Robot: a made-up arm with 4 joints.
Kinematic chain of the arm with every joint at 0, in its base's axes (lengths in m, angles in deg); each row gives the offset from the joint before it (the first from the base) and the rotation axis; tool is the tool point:
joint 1: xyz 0 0 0.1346 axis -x
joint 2: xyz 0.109 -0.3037 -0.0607 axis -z
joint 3: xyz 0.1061 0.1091 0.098 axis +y
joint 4: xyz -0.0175 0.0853 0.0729 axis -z
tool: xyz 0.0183 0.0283 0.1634
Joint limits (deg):
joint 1: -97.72..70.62
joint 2: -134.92..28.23
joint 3: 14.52..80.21
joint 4: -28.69..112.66
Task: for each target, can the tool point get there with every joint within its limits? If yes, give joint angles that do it. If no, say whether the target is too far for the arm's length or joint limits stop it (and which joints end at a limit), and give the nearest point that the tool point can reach.
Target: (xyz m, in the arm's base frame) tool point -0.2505 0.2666 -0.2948
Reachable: no: joint limits stop it (at a limit: joint 1, joint 2, joint 3) | nearest point -0.2823 -0.0377 -0.0851 | short by 0.371 m
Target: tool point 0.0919 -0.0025 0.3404
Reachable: yes | joints -15.68 -53.97 47.11 -3.45
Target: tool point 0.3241 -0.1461 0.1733
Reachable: yes | joints -69.26 -24.05 58.92 91.26
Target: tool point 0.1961 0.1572 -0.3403
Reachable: no: joint limits stop it (at a limit: joint 1, joint 2, joint 3, joint 4) | nearest point 0.4867 -0.0326 -0.1901 | short by 0.378 m
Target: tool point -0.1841 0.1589 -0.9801
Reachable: no: too far | nearest point -0.1589 -0.2193 -0.2563 | short by 0.817 m
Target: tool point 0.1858 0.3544 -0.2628
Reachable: no: joint limits stop it (at a limit: joint 1, joint 4) | nearest point 0.1478 0.1315 0.0770 | short by 0.408 m
